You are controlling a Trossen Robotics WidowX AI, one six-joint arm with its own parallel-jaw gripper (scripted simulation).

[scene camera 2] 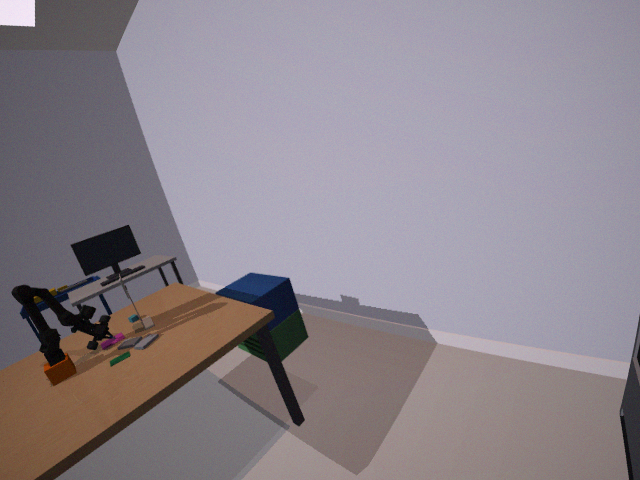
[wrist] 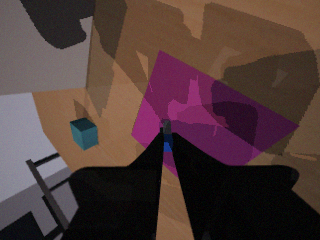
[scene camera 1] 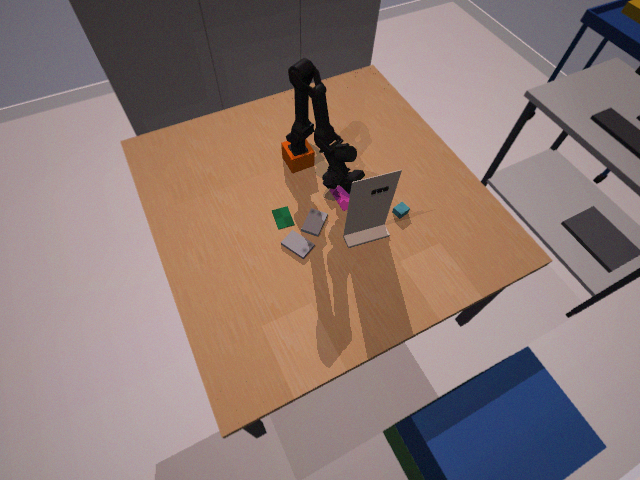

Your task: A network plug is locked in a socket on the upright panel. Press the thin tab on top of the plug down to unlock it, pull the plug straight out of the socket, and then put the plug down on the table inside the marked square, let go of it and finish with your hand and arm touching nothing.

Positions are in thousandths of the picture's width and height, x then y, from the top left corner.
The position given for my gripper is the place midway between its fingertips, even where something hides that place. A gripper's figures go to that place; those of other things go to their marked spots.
Labels:
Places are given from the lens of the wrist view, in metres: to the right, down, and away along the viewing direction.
my gripper (wrist: 523, 569): 0.01, 0.02, 0.11
magenta marked square (wrist: 727, 535): 0.06, 0.01, 0.09

